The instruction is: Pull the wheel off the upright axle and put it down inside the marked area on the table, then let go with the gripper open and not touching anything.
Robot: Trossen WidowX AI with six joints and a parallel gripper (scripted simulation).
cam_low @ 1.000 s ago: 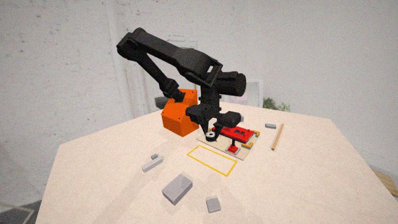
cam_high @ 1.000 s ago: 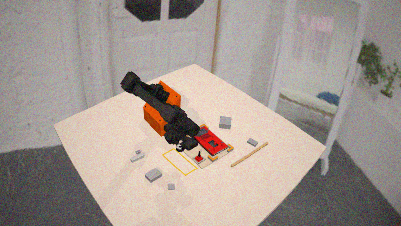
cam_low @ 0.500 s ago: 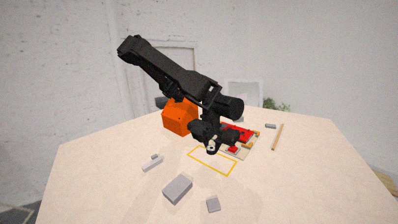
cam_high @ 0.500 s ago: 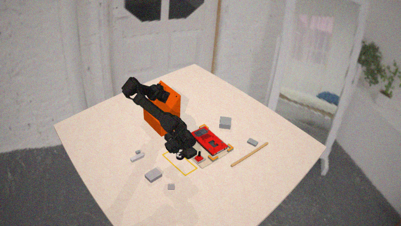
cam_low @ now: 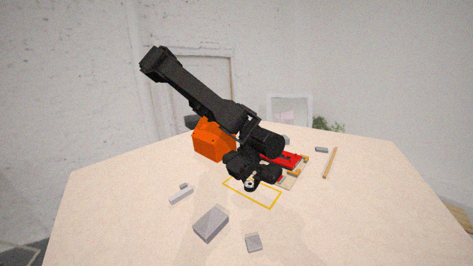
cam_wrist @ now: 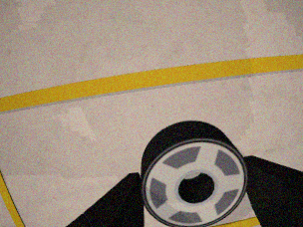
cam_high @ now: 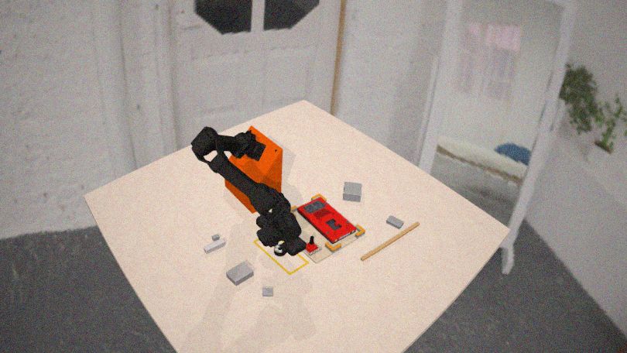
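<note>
Right now my gripper tip is right at the black wheel. Round my gripper tip: black axle 90 mm to the left, 60 mm ahead, 30 mm above; then wooden stick 310 mm to the left, 250 mm ahead.
</note>
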